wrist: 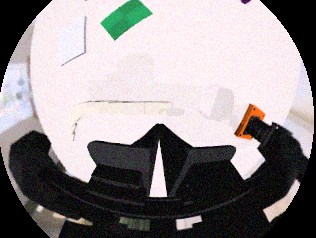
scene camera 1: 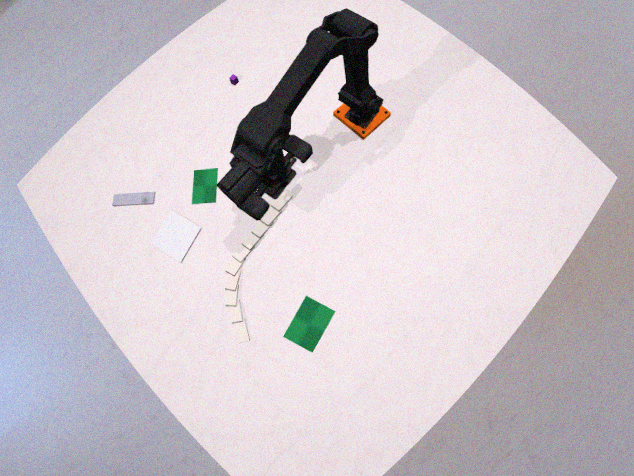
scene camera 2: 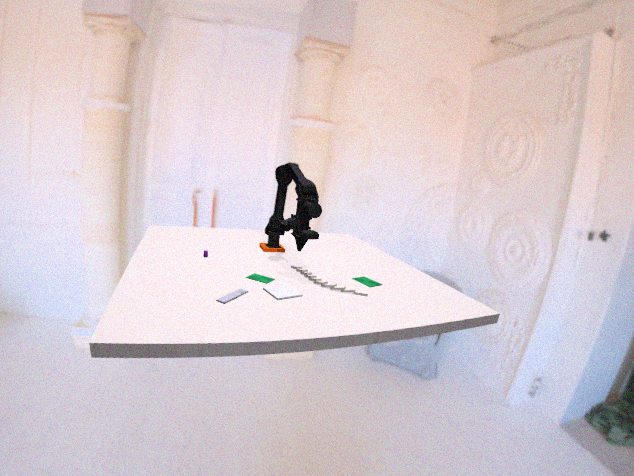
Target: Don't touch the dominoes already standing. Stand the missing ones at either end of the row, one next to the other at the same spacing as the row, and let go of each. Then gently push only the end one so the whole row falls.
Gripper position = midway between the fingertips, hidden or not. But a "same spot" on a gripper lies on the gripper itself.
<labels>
My gripper shows in the wrist view, in scene camera 1 (279, 190) and in scene camera 2. One and the same spot on my gripper: (scene camera 2: 300, 242) is (wrist: 142, 137).
</labels>
